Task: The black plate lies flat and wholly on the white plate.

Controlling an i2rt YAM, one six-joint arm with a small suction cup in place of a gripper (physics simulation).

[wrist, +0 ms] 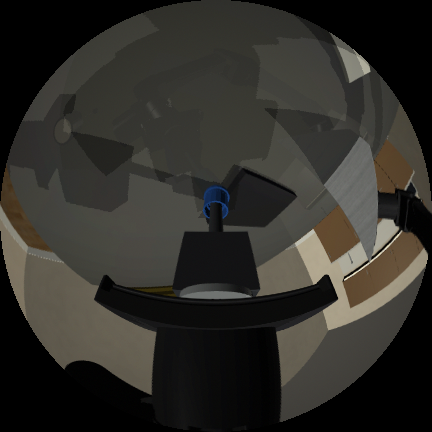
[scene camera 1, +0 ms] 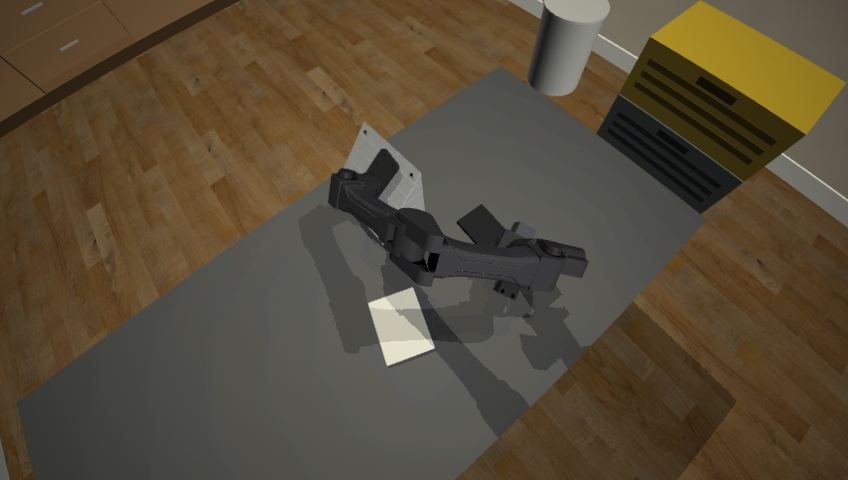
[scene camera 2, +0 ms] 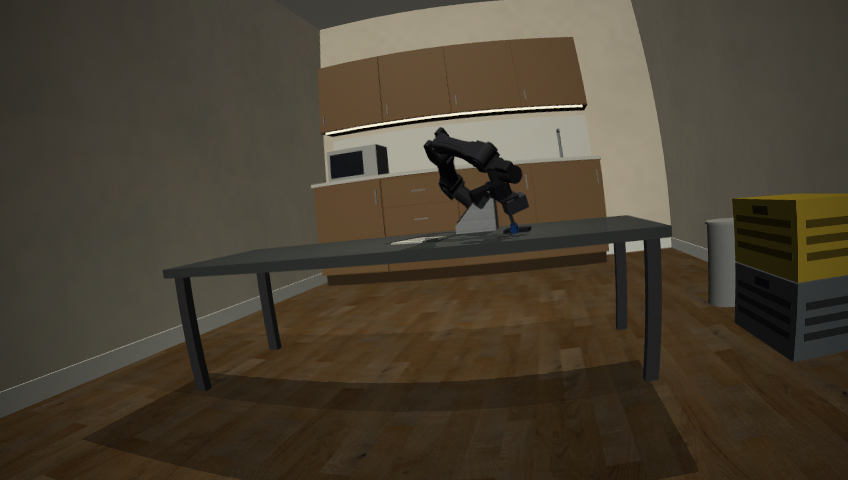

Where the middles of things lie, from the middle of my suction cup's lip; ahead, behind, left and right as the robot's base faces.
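Labels:
The white plate (scene camera 1: 400, 325) is 33 cm to the right of my suction cup and 1 cm below it. There's a black plate (scene camera 1: 480, 225) as well, and that black plate is 8 cm behind my suction cup and 1 cm below it. Going by their middles, the black plate is the nearest to my suction cup of the things named here.

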